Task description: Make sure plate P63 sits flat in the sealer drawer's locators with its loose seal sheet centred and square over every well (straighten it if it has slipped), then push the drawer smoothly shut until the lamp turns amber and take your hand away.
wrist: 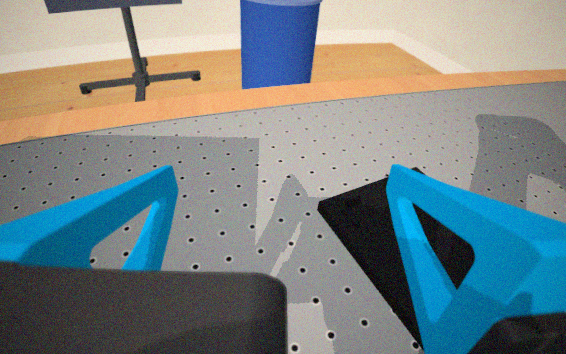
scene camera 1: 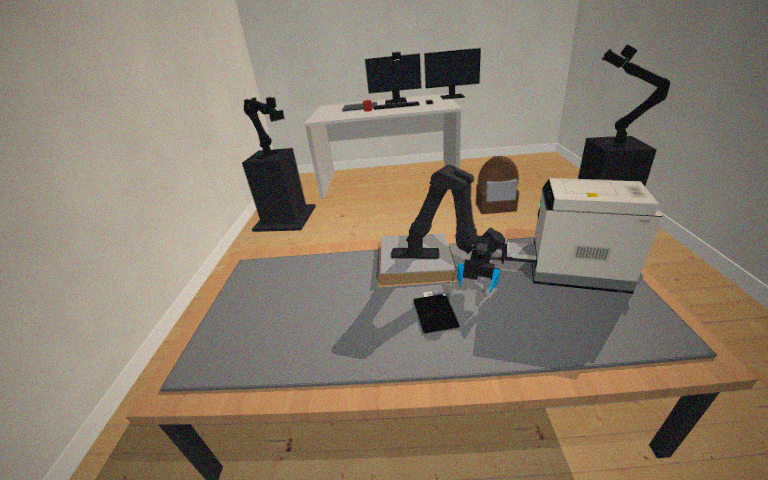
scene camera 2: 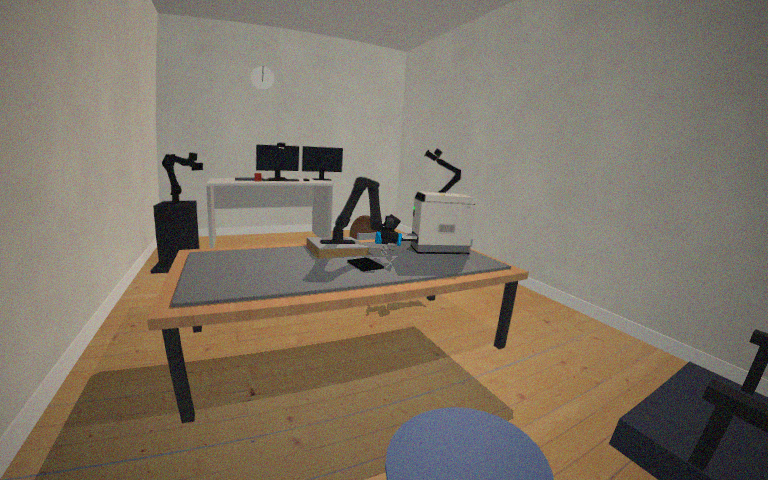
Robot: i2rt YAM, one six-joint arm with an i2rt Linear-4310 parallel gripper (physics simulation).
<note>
My gripper [scene camera 1: 475, 288] is open, with nothing in its grasp. Also in view: a flat black slab [wrist: 373, 244].
My gripper is seen too in the wrist view [wrist: 282, 177].
</note>
